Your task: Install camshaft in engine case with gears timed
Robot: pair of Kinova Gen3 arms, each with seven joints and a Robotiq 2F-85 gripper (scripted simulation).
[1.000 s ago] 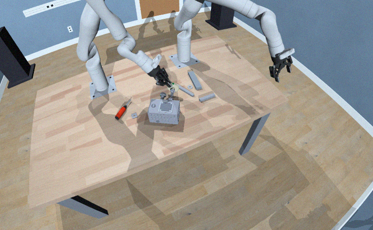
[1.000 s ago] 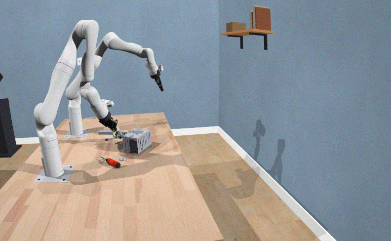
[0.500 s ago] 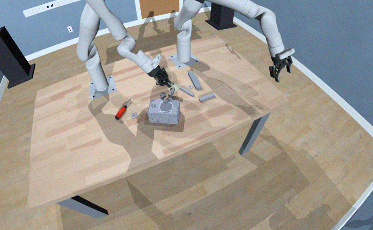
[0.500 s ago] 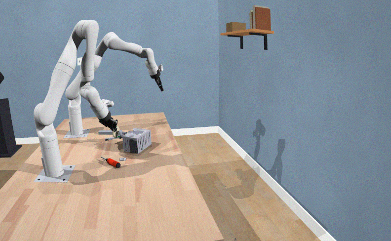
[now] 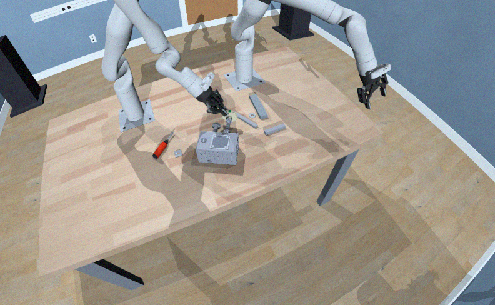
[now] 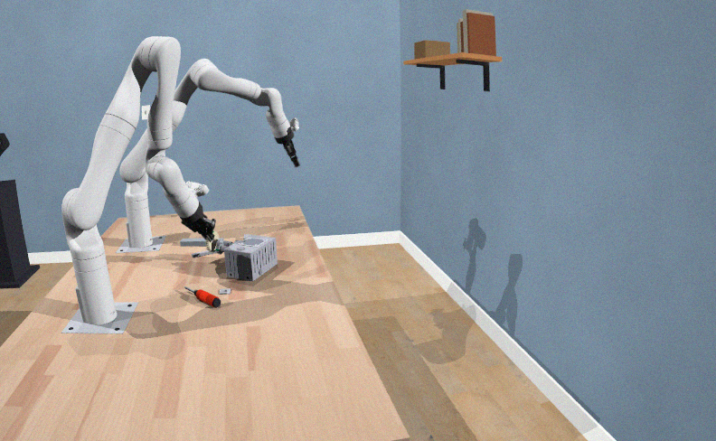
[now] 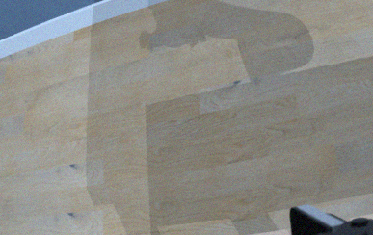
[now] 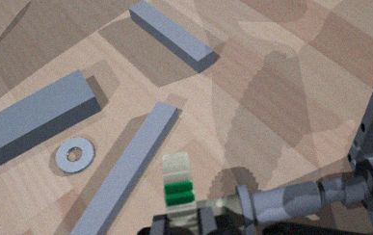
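Note:
My right gripper is now 4 cm short of the small crank gear, 5 cm to the left of it and 3 cm above it. Also, from my right hand: short bar (12 cm ahead, 18 cm to the left, 8 cm below); washer (14 cm to the left, 9 cm below).

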